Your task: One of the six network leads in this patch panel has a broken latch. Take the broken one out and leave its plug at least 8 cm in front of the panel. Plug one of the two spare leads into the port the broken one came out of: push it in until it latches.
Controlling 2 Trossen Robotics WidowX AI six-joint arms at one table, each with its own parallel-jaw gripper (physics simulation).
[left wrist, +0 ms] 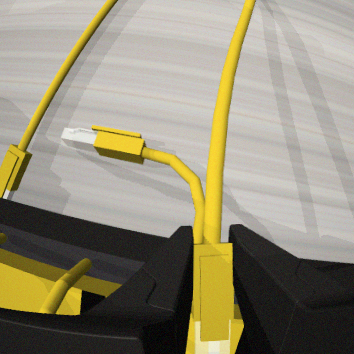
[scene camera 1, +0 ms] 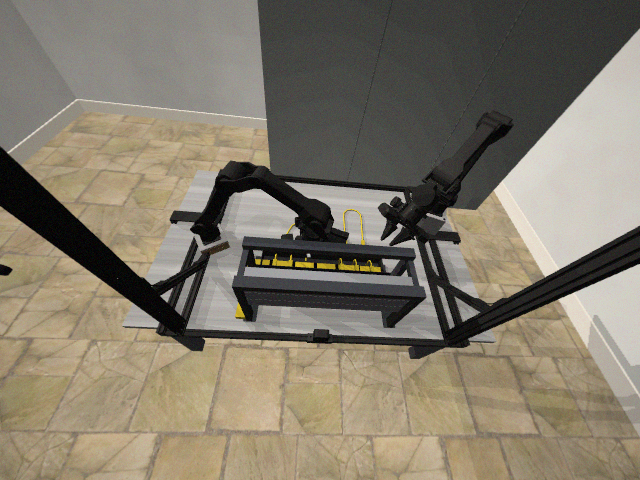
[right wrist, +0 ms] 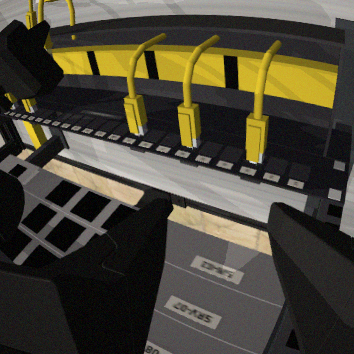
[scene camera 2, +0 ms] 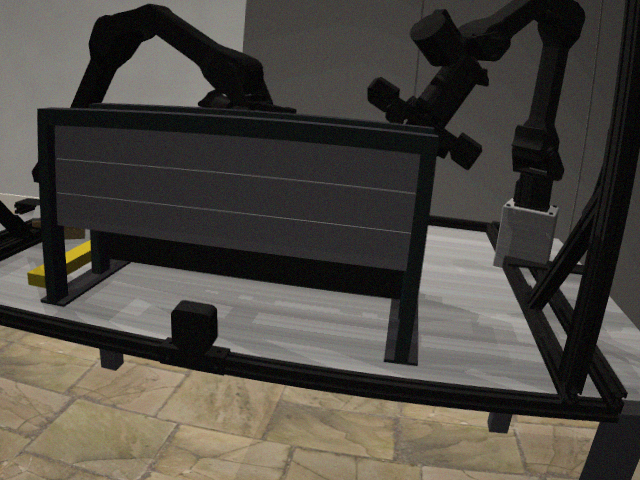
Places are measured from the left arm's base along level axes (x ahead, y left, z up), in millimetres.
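Where they show: left gripper, fingertip midpoint: [left wrist: 209, 236] [right wrist: 43, 25]; right gripper, fingertip midpoint: [scene camera 1: 385, 242] [right wrist: 219, 212]; left arm's base, link origin: [scene camera 1: 210, 236]; right arm's base, link origin: [scene camera 1: 434, 209] [scene camera 2: 532, 206].
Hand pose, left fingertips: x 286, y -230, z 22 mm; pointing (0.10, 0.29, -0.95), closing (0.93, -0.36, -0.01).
Note:
Things, the pixels of their top centre, and the offset from my left fingertips. "spot": a spot on its surface instead. Level surfaces: height alone.
- yellow lead plug, surface spot: [left wrist: 216, 285] spot: dz +15, dx -4, dy -12 mm
- loose yellow plug, surface spot: [left wrist: 119, 146] spot: dz -49, dx -26, dy +48 mm
- dark rack frame, surface spot: [scene camera 2: 232, 133] spot: dz +179, dx -66, dy -261 mm
- table, surface height: dz -66 mm
- yellow lead loop, surface spot: [scene camera 1: 353, 210] spot: dz -62, dx +322, dy +117 mm
My left gripper [left wrist: 209, 236] is shut on a yellow lead plug [left wrist: 216, 285]; its clear tip points down to the view's bottom edge. Whether it sits in a port is hidden. Beyond it in the left wrist view lies a loose yellow plug [left wrist: 119, 146], clear tip to the left. Another plug [left wrist: 14, 167] shows at the left edge. My right gripper [scene camera 1: 388, 241] [right wrist: 219, 212] is open and empty, right of the patch panel [right wrist: 315, 175] in scene camera 1. Three plugs [right wrist: 135, 115] [right wrist: 189, 125] [right wrist: 256, 139] stand in the panel. Latch condition is too small to tell.
The dark rack frame [scene camera 1: 330, 285] [scene camera 2: 232, 133] stands across the table [scene camera 2: 258, 320]. A yellow lead loop [scene camera 1: 353, 210] lies behind it. A yellow block [scene camera 1: 240, 311] [scene camera 2: 59, 266] is by its left leg. A yellow strip [right wrist: 285, 77] runs behind the ports.

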